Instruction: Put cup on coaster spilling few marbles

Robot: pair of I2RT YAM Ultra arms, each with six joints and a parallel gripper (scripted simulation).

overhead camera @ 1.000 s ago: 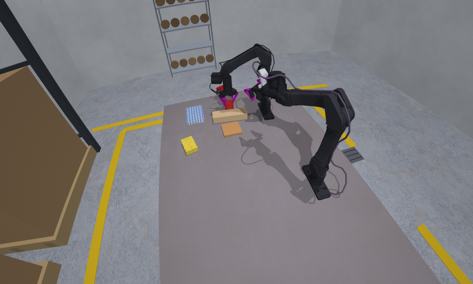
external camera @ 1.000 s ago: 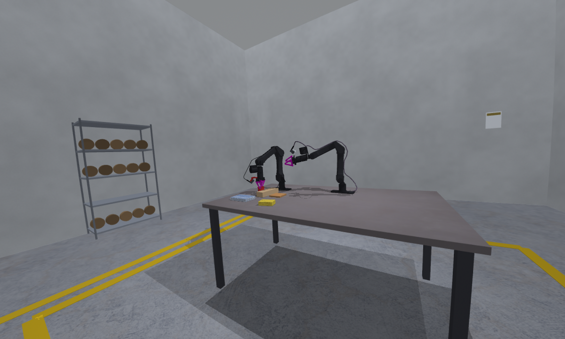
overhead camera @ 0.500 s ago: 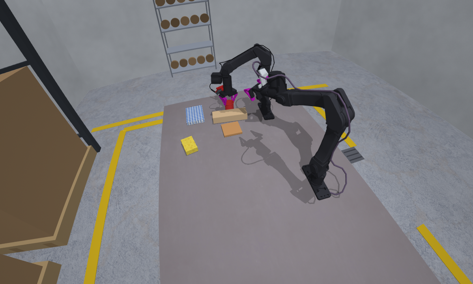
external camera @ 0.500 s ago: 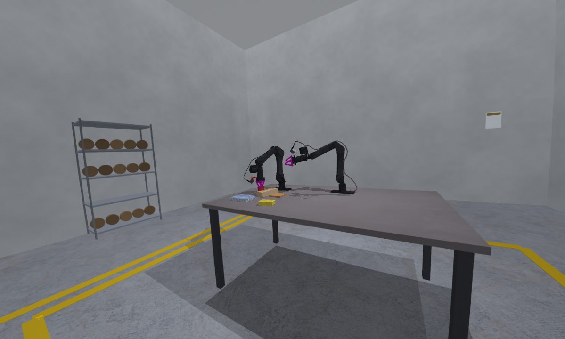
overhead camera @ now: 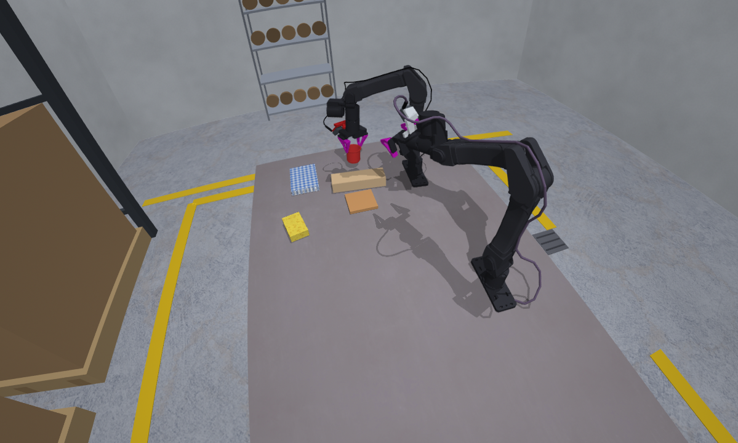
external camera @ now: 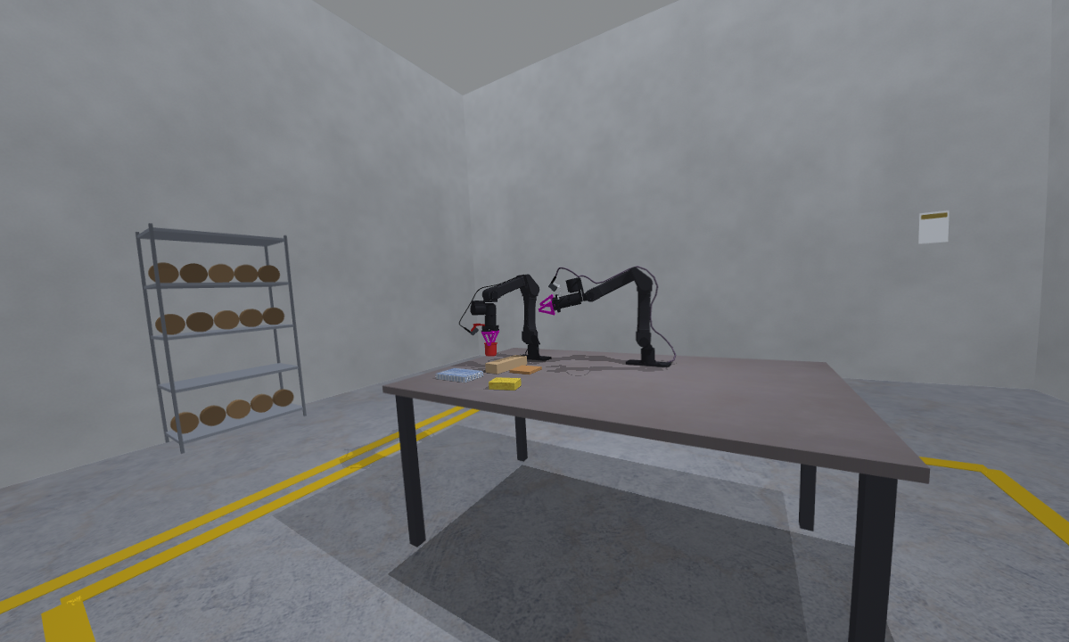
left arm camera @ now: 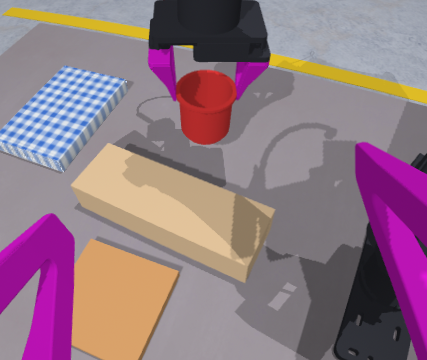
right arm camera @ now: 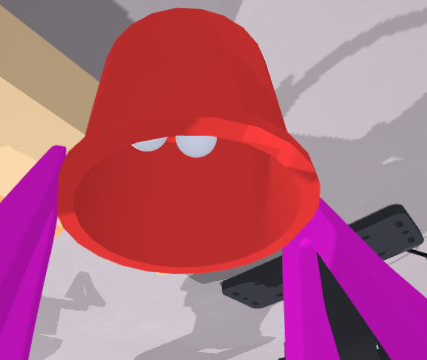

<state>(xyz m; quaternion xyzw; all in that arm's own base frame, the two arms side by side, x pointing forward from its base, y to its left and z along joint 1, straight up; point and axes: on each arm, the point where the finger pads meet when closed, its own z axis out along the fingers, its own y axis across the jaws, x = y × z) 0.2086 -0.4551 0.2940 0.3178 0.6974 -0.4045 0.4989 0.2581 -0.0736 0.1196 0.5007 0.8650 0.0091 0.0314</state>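
The orange square coaster lies 22 cm to the left of my right hand, 11 cm below it and 4 cm ahead of it. Round my right hand: red cup: 3 cm below; then tan wooden block: 10 cm to the left, 10 cm below, 1 cm ahead.
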